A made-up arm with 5 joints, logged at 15 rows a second.
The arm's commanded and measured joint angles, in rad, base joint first. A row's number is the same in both.
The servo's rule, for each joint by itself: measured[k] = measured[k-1] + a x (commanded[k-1-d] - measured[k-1]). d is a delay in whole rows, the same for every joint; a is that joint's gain. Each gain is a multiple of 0.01, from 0.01 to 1. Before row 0 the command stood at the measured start. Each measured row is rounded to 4 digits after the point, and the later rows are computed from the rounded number. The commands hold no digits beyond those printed.
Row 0, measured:
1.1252 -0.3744 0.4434 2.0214 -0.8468
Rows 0 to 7, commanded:
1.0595 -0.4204 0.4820 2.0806 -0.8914
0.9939 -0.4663 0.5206 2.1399 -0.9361
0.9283 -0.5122 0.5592 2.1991 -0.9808
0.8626 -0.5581 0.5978 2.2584 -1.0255
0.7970 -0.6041 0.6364 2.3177 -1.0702
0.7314 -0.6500 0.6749 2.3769 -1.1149
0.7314 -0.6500 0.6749 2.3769 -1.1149
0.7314 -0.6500 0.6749 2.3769 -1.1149
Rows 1 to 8, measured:
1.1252 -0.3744 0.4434 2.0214 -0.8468
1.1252 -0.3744 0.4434 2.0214 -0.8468
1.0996 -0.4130 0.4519 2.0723 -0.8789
1.0584 -0.4578 0.4670 2.1304 -0.9201
1.0077 -0.5035 0.4873 2.1895 -0.9638
0.9511 -0.5494 0.5116 2.2488 -1.0082
0.8910 -0.5953 0.5391 2.3081 -1.0528
0.8288 -0.6412 0.5690 2.3673 -1.0975
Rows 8 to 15, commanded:
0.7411 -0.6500 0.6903 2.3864 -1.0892
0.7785 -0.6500 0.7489 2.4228 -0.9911
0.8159 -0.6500 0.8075 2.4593 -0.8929
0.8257 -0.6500 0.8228 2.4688 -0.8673
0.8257 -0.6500 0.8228 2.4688 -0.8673
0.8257 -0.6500 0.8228 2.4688 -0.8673
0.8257 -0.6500 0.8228 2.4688 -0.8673
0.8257 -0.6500 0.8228 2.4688 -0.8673
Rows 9 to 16, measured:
0.7908 -0.6486 0.5923 2.3756 -1.1100
0.7676 -0.6498 0.6105 2.3767 -1.1135
0.7573 -0.6500 0.6281 2.3850 -1.0960
0.7656 -0.6500 0.6547 2.4175 -1.0205
0.7852 -0.6500 0.6883 2.4534 -0.9286
0.8010 -0.6500 0.7179 2.4666 -0.8845
0.8106 -0.6500 0.7410 2.4685 -0.8721
0.8165 -0.6500 0.7590 2.4688 -0.8686

